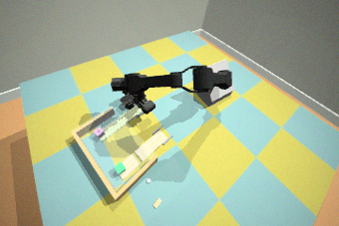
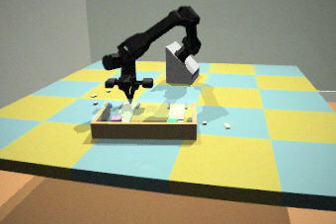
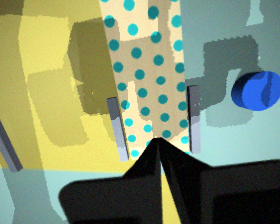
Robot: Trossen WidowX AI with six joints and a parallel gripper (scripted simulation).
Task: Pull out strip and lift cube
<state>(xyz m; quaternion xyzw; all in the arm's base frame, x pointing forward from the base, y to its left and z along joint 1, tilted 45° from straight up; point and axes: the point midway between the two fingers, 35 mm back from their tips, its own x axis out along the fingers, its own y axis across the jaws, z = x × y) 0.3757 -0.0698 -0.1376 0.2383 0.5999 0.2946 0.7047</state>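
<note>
My gripper tip is now 4 cm short of the blue object and 8 cm to the left of it.
</note>
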